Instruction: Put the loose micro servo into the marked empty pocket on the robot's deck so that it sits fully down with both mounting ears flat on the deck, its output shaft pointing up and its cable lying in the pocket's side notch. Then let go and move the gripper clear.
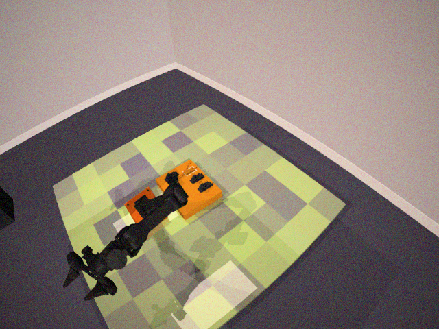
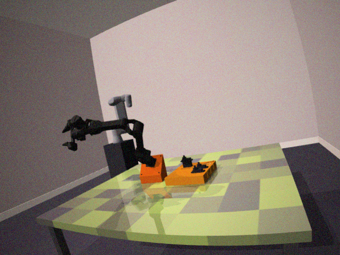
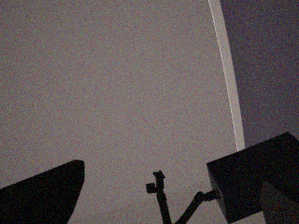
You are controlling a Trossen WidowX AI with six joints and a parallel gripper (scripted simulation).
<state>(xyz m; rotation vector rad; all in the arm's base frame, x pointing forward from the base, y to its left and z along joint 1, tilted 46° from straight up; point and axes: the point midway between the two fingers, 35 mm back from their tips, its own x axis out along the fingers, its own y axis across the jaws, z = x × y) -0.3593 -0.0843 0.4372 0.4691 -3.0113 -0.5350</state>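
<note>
My gripper tip is now 590 mm short of the orange deck, 400 mm to the right of it and 380 mm above it.
</note>
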